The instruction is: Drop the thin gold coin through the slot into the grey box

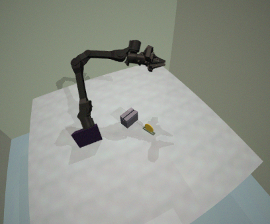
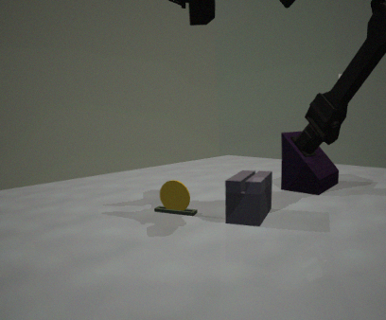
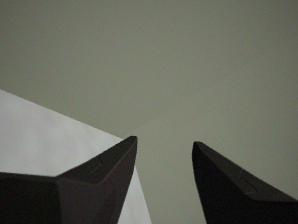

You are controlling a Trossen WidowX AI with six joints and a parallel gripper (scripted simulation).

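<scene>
My gripper tip is 33 cm above the gold coin, 15 cm past it and 13 cm to the left of it.
</scene>
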